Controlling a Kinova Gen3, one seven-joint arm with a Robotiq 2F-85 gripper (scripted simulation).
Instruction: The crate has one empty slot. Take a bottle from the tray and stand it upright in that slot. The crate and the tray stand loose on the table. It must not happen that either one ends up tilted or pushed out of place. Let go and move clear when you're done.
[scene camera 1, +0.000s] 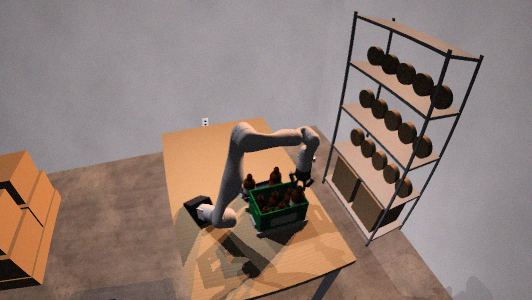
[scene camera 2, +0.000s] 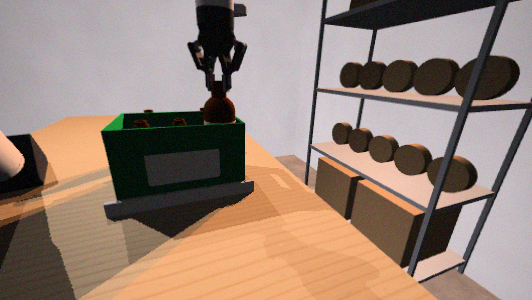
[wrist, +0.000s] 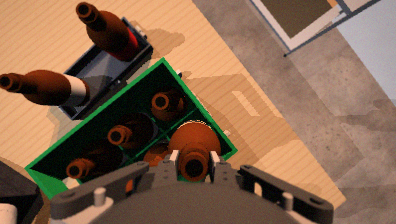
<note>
I see my gripper (scene camera 2: 218, 91), a brown bottle (scene camera 2: 218, 109), a green crate (scene camera 2: 164, 158) and a tray (wrist: 96, 67).
The green crate is seen too in the wrist view (wrist: 48, 170). My gripper is seen too in the wrist view (wrist: 194, 159). Scene camera 2 misses the tray, which is hidden by the green crate.
</note>
